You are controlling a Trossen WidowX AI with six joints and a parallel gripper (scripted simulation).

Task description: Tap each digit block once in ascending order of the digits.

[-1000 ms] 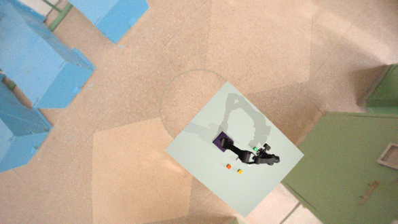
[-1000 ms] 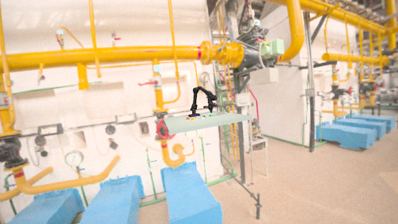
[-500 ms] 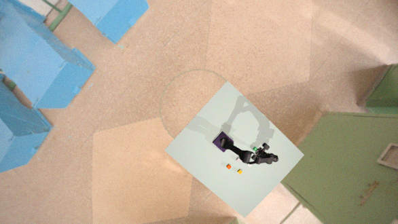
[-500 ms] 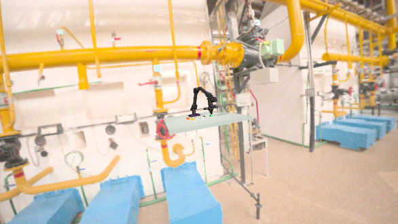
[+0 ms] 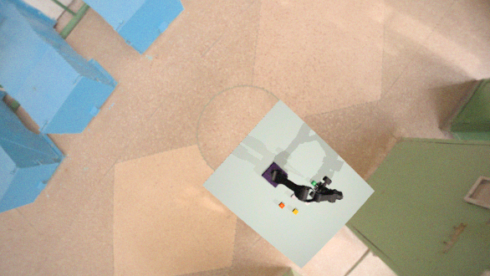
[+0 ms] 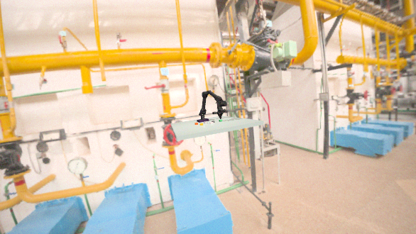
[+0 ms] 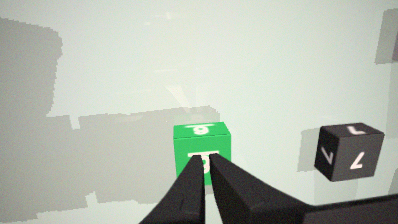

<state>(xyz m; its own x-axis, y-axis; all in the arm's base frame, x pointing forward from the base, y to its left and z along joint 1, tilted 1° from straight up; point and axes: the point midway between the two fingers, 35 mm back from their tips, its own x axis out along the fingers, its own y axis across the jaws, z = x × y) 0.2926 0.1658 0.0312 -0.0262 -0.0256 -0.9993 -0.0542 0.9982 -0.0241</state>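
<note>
Right now the green block is 20 mm below my gripper tip and 10 mm behind it. From my gripper tip the other things lie so: yellow block 260 mm to the right, 50 mm ahead, 20 mm below; white block 140 mm to the right, 70 mm ahead, 20 mm below; dark block 100 mm to the right, 20 mm below, 10 mm behind.
</note>
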